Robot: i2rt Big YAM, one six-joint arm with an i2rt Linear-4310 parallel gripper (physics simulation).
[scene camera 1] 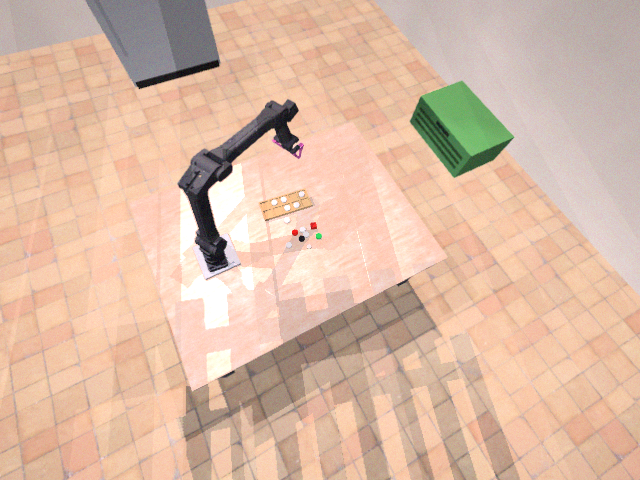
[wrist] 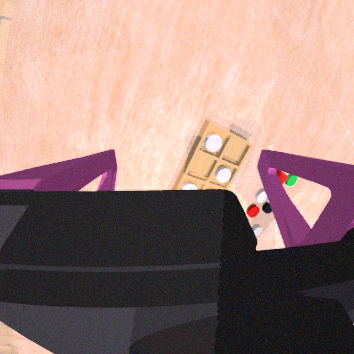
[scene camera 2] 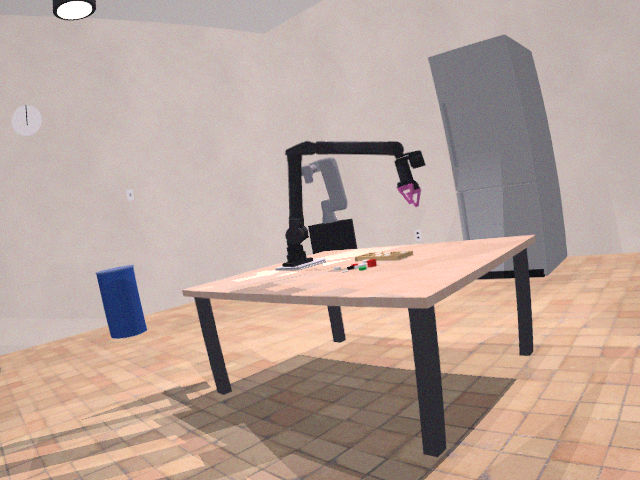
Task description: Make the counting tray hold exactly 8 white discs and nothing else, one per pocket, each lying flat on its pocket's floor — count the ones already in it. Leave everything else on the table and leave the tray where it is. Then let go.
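The wooden counting tray (scene camera 1: 268, 212) (scene camera 2: 385, 257) (wrist: 235, 148) lies on the table. Several white discs sit in separate pockets, including one at the far end (scene camera 1: 301, 194) (wrist: 213, 143); other pockets are empty. Loose white discs lie beside it: one near the tray's long side (scene camera 1: 286, 220), a close pair (scene camera 1: 302, 229) (scene camera 1: 306, 234), and one nearer the front (scene camera 1: 288, 245). A smaller white piece (scene camera 1: 309, 246) lies near them. My gripper (scene camera 1: 292, 151) (scene camera 2: 411, 198) (wrist: 190, 157) is open and empty, high above the table beyond the tray. In the wrist view the arm's body hides the tray's near end.
Among the loose white discs lie a red disc (scene camera 1: 294, 232) (wrist: 253, 210), a black disc (scene camera 1: 301, 238) (wrist: 267, 207), a green disc (scene camera 1: 318, 236) (wrist: 291, 180) and a red block (scene camera 1: 313, 225) (wrist: 282, 176). A green cabinet (scene camera 1: 465, 124) and a grey fridge (scene camera 2: 491, 139) stand off the table.
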